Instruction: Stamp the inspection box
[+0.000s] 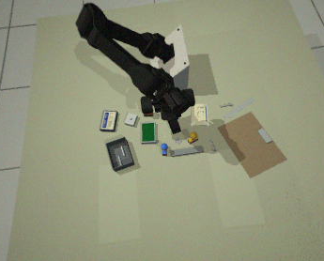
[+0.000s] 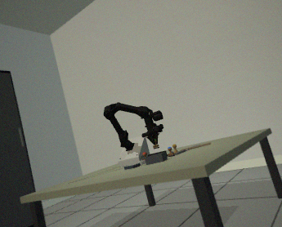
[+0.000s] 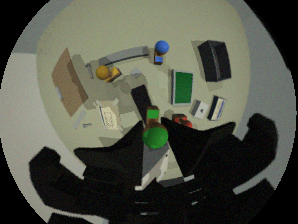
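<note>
Right now my gripper tip is 90 mm to the left of the green ink pad, 90 mm above it and 40 mm short of it. Round my gripper tip: green-knobbed stamp 10 mm below; then red stamp 90 mm to the right, 80 mm below, 50 mm behind; then black bar 80 mm below, 20 mm behind, 10 mm to the left.
</note>
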